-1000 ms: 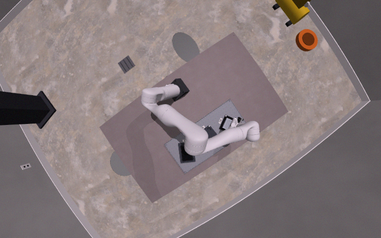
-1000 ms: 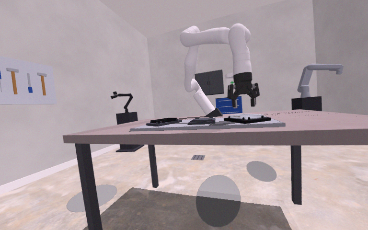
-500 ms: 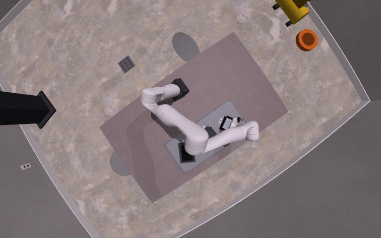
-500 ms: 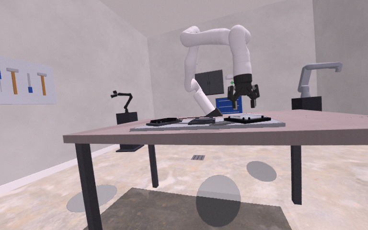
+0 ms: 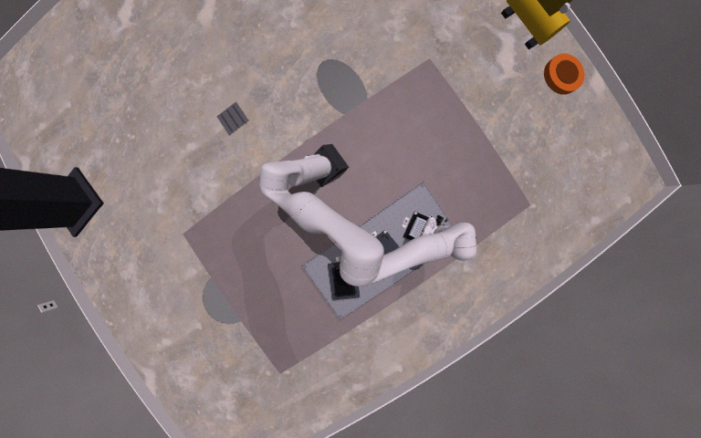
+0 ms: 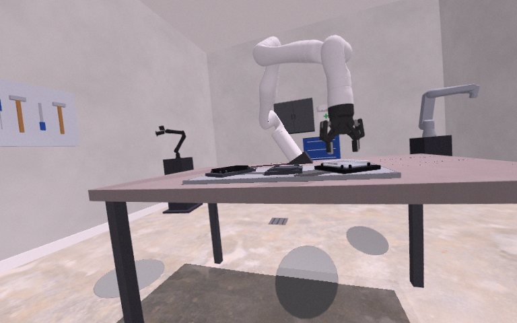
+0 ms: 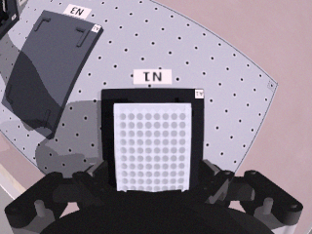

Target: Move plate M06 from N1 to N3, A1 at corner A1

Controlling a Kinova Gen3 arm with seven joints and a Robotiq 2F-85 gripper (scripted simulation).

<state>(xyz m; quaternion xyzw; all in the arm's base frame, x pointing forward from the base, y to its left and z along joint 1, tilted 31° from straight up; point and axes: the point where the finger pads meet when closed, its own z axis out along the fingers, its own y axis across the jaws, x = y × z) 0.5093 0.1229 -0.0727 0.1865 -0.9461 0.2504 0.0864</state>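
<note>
The white well plate M06 lies 40 mm below my hand. From my hand the other things lie so: black nest N1: 50 mm below; then landing nest N3: 50 mm behind, 190 mm to the right, 50 mm below; then N3 label: 140 mm behind, 180 mm to the right, 60 mm below.
</note>
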